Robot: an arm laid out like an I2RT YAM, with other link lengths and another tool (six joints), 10 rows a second.
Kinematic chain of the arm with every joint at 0, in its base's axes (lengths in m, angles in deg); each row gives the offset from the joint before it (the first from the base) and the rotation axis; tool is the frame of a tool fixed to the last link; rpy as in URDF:
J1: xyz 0 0 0.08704 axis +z
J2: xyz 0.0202 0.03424 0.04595 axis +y
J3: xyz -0.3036 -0.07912 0 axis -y
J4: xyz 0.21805 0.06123 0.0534 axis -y
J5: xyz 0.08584 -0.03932 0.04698 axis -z
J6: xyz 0.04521 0 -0.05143 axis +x
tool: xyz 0.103 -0.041 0.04 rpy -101.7 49.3 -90
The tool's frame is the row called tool.
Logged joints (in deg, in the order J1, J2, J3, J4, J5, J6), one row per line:
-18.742 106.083 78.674 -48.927 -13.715 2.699
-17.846 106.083 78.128 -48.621 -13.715 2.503
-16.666 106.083 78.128 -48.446 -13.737 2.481
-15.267 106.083 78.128 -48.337 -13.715 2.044
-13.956 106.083 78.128 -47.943 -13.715 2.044
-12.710 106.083 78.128 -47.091 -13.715 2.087
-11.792 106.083 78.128 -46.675 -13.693 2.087
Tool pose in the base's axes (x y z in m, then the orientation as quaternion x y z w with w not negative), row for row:
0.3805 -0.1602 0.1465 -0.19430 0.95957 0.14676 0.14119
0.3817 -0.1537 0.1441 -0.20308 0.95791 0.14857 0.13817
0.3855 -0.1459 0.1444 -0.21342 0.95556 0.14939 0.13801
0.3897 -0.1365 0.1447 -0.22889 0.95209 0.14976 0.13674
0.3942 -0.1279 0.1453 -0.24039 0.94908 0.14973 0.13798
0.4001 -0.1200 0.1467 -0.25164 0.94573 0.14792 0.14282
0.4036 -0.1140 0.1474 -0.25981 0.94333 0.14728 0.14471
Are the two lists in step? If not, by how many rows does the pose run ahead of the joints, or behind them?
They are in step.
